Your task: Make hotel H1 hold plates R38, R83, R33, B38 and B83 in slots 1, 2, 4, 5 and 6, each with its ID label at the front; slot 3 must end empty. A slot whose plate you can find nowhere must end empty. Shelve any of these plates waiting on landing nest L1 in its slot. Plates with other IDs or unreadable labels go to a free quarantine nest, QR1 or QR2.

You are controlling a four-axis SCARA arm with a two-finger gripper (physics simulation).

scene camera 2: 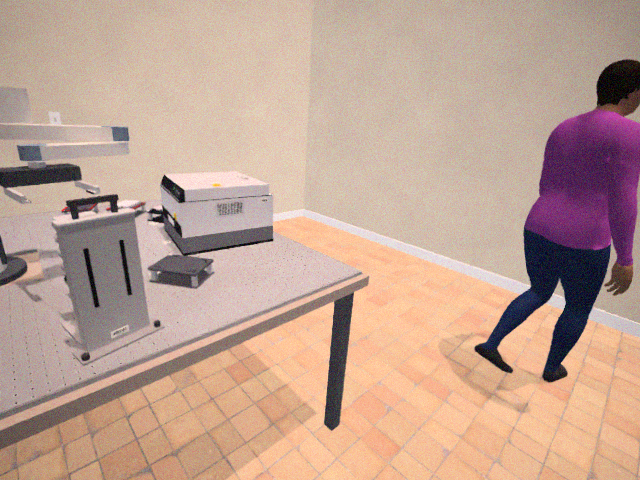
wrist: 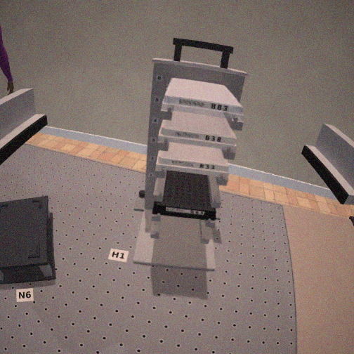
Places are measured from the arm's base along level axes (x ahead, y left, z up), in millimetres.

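Pixels of known places: gripper, fingertip midpoint: [scene camera 2: 63,194].
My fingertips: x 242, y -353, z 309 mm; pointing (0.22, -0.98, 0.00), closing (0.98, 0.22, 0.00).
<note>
Ahead of a thing's pixels: the offset from my fingertips to its top centre. Level surfaces: height alone.
Hotel H1 [scene camera 2: 105,279] [wrist: 151,125] stands upright, its back to scene camera 2. In the wrist view its upper three plates are pale: the top plate [wrist: 200,92] reads B83, the one below [wrist: 200,125] reads B38, and the third [wrist: 195,154] seems to read R33. Lower, beneath a bare pair of brackets, a black plate [wrist: 187,190] has a blurred label that seems to end in 83. The lowest brackets below it look bare. My gripper [scene camera 2: 52,190] [wrist: 178,113] is open and empty, its fingers wide apart, behind and above the hotel in the scene view. L1, QR1 and QR2 cannot be identified.
Dark nest N6 {269 mm ahead, 45 mm right, 241 mm down} [scene camera 2: 180,266] [wrist: 22,230] stands beside the hotel. A white boxy instrument {553 mm ahead, 274 mm left, 43 mm down} [scene camera 2: 219,206] stands farther back, with red-and-white items {320 mm ahead, 812 mm left, 232 mm down} [scene camera 2: 131,205] partly hidden behind the hotel. A person [scene camera 2: 584,180] in purple is on the floor beyond the table {296 mm down} [scene camera 2: 289,268].
</note>
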